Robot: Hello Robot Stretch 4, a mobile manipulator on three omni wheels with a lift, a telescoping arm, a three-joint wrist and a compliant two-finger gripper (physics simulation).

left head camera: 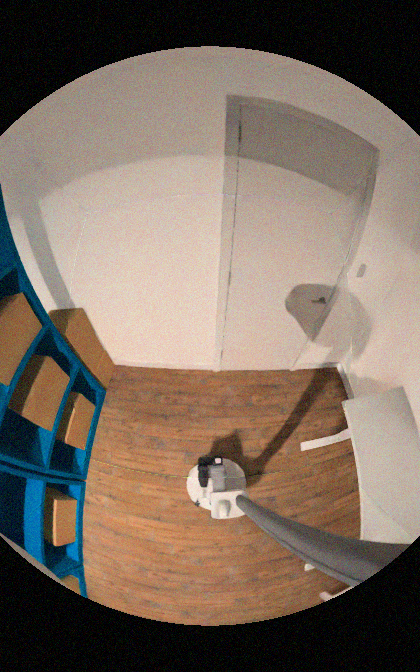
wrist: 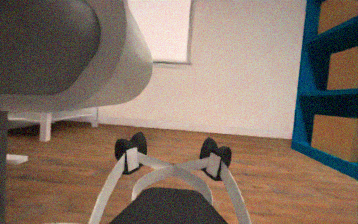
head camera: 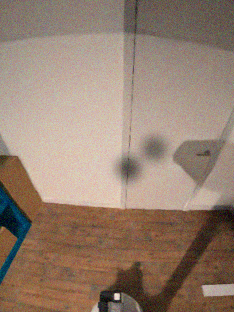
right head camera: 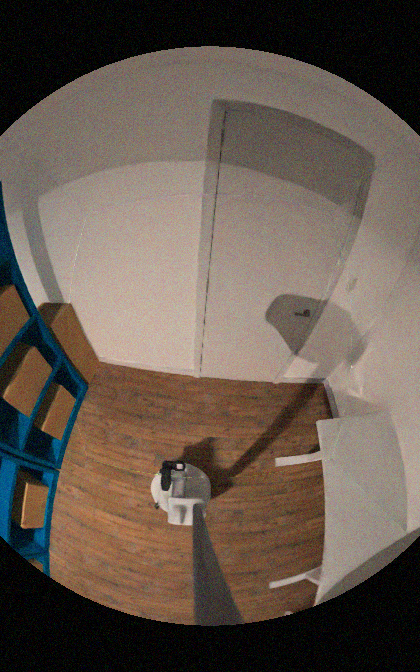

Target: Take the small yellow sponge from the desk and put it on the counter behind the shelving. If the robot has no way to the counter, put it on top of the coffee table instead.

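Places are measured from the robot's base along level axes (x ahead, y left, z up), in metres.
Where they show: gripper, between the fingertips: (wrist: 173,148).
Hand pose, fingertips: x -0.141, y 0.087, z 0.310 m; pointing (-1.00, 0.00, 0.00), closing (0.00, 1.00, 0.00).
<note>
After its pixels a point has its place.
The yellow sponge does not show in these views. The white desk (left head camera: 382,450) (right head camera: 362,475) stands on the right in the left and right head views, and the part of its top in view bears no sponge. My gripper (wrist: 173,148) @(x -0.141, y 0.087, z 0.310 m) is open, with nothing between its fingertips, above the wood floor. The blue shelving (head camera: 20,225) (left head camera: 31,520) (right head camera: 5,505) (wrist: 310,70) is on the left in the head views and on the right in the wrist view. A low white table (wrist: 45,126) @(x -1.547, y -0.848, z 0.085 m) shows partly at the left in the wrist view. No counter shows.
A closed door (head camera: 165,95) @(x 1.051, y -0.336, z 1.355 m) (left head camera: 280,225) (right head camera: 265,250) is in the wall ahead of the head cameras. A tall cardboard box (head camera: 22,187) @(x 0.991, y 1.049, z 0.451 m) (left head camera: 85,342) (right head camera: 72,340) stands between the shelving's end and that wall. White desk feet (head camera: 218,290) (wrist: 17,159) reach over the floor.
</note>
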